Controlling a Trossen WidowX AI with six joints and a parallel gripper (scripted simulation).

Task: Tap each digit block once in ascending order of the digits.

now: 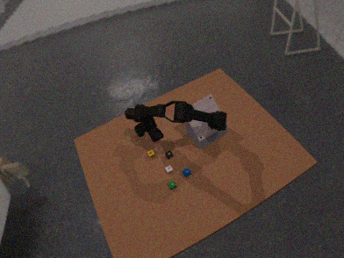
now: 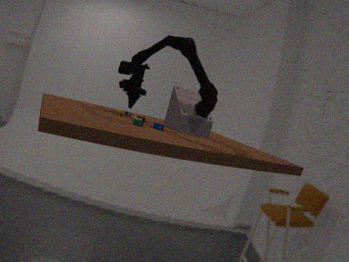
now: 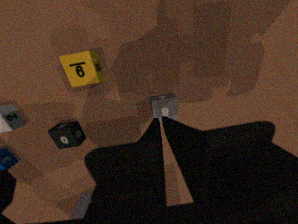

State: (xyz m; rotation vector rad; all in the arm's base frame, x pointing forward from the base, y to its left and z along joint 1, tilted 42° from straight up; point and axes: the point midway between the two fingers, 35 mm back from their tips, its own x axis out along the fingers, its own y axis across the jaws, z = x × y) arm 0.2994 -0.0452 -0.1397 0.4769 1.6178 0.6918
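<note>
The grey block lies 30 mm below my gripper tip and 10 mm to the right of it. The rest, counted from my gripper tip: black block 130 mm to the left, 30 mm below, 30 mm behind; then white block 210 mm to the left, 30 mm below, 10 mm ahead; then yellow block 80 mm to the left, 60 mm ahead, 30 mm below.
</note>
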